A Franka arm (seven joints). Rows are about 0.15 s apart.
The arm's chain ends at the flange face. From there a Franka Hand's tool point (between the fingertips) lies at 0.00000 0.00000 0.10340 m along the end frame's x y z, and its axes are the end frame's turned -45 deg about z.
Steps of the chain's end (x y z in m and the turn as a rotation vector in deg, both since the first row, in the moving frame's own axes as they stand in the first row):
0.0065 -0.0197 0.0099 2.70 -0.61 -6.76
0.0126 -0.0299 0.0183 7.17 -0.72 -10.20
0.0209 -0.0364 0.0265 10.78 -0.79 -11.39
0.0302 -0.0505 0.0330 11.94 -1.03 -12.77
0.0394 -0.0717 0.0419 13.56 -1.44 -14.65
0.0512 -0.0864 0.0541 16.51 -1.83 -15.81
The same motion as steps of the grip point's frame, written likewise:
0.0209 -0.0137 0.0098 2.34 1.48 -6.76
0.0373 -0.0230 0.0175 5.58 4.56 -10.20
0.0516 -0.0268 0.0247 8.18 7.06 -11.39
0.0689 -0.0322 0.0308 9.17 7.71 -12.77
0.0913 -0.0436 0.0390 10.61 8.57 -14.65
0.1123 -0.0502 0.0498 12.97 10.38 -15.81

